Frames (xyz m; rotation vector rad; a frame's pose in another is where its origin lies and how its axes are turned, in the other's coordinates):
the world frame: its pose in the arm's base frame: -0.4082 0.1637 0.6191 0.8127 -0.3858 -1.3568
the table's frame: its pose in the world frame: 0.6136 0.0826 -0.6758 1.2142 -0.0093 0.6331
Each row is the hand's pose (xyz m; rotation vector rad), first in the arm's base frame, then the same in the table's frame.
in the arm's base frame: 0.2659 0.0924 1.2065 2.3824 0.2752 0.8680
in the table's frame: 0.1405 0.9554 -0.6371 1.0388 1.3483 -0.8626
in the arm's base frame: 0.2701 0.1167 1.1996 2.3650 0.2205 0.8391
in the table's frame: 0.1174 0.9521 -0.6477 1.0054 1.3217 -0.8310
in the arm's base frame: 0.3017 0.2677 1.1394 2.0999 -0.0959 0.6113
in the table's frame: -0.0312 0.9140 -0.7100 0.6607 1.2037 -0.5887
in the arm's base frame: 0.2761 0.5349 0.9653 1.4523 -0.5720 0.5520
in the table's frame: -0.3409 0.8350 -0.7260 0.2078 1.1153 0.0447
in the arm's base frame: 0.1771 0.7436 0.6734 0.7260 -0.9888 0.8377
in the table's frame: -0.6618 0.6878 -0.6082 0.0333 1.0690 0.8760
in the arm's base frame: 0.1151 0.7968 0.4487 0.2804 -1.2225 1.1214
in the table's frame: -0.8096 0.5467 -0.4841 0.0851 1.0051 1.4274
